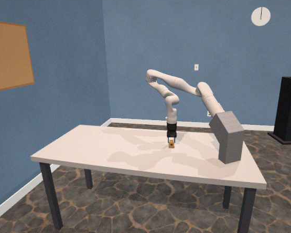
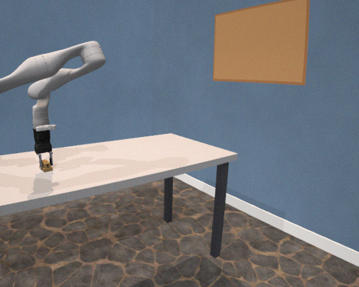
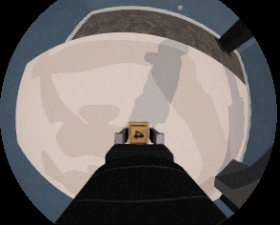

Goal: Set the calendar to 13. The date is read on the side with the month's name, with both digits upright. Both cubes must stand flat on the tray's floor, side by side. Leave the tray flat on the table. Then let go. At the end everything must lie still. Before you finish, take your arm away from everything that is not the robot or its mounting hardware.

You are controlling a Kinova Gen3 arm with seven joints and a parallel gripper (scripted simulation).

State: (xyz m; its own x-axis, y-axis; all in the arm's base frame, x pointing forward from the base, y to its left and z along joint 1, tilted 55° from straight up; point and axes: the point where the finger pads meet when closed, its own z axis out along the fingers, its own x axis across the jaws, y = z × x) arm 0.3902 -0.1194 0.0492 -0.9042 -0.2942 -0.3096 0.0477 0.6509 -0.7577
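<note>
Right now the wooden tray is 20 mm to the left of my hand and 30 mm below it.
</note>
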